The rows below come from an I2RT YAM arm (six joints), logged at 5 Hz.
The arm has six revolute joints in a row. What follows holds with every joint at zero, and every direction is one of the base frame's. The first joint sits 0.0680 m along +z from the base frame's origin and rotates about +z. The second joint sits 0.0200 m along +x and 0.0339 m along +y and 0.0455 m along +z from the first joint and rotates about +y. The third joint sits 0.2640 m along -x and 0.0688 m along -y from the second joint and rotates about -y. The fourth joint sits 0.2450 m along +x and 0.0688 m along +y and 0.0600 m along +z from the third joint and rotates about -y. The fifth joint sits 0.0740 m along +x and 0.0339 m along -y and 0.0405 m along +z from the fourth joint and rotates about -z. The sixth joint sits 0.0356 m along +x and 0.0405 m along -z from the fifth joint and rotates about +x. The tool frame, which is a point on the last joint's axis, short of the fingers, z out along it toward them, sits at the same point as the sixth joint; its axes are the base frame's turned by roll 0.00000, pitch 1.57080 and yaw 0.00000 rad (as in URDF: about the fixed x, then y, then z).
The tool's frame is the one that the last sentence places.
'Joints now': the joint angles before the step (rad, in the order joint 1, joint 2, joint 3, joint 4, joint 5, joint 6). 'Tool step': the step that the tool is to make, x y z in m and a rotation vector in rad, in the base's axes. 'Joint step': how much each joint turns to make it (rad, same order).
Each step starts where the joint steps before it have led.
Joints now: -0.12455, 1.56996, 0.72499, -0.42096, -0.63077, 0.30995
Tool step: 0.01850, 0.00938, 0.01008, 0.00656, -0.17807, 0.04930
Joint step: 0.03927, -0.00001, 0.01258, 0.16402, -0.02710, 0.00036
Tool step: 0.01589, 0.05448, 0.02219, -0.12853, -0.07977, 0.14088
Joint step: 0.20412, 0.00153, 0.09882, -0.02593, 0.14383, -0.01142
